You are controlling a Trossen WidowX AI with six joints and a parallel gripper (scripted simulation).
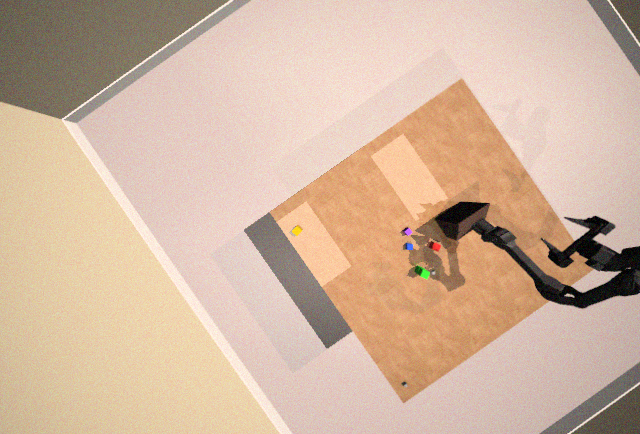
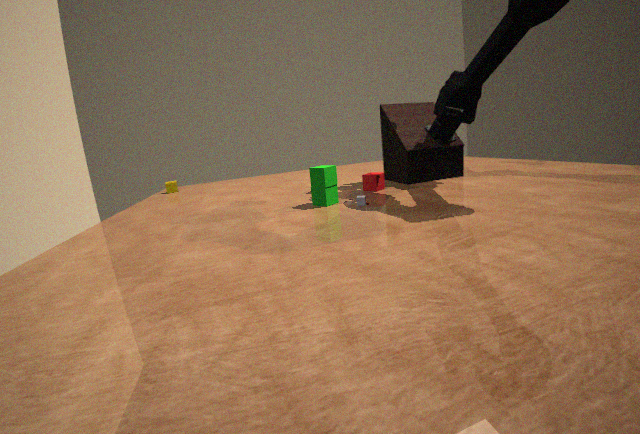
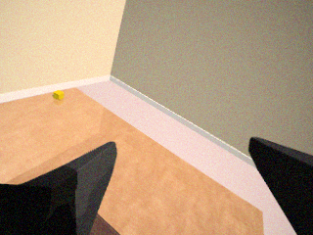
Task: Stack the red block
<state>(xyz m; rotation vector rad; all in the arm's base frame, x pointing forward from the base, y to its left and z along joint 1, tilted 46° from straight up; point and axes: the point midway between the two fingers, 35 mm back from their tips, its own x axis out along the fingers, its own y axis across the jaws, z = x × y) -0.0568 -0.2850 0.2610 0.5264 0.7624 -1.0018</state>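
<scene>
The red block lies 22 cm ahead of my gripper tip, 4 cm to the left of it and 48 cm below it. The rest, counted from my gripper tip: small white cube (31 cm ahead, 15 cm to the left, 49 cm below); purple cube (28 cm ahead, 11 cm to the right, 49 cm below); blue cube (32 cm ahead, 4 cm to the right, 49 cm below).
</scene>
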